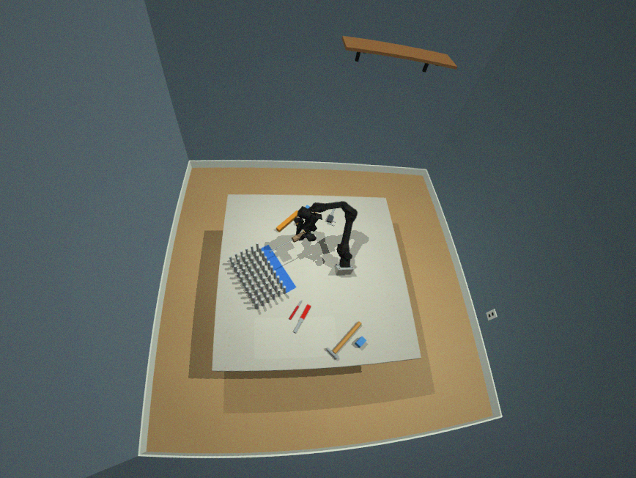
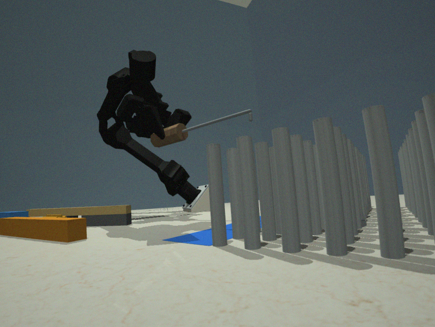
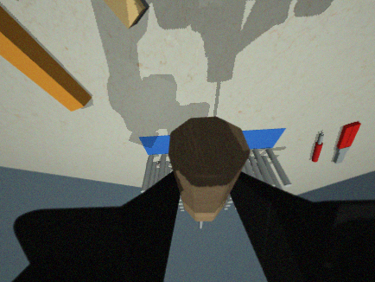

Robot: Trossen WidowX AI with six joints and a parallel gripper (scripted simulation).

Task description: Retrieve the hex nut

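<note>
The blue taped strip lies 18 cm below my gripper tip, 13 cm to the left of it and 13 cm ahead of it. From my gripper tip the other things lie so: red-handled rod (40 cm to the left, 18 cm below, 1 cm behind); hook tool (8 cm ahead, 5 cm to the left); orange block (24 cm to the right, 17 cm below, 6 cm ahead).
</note>
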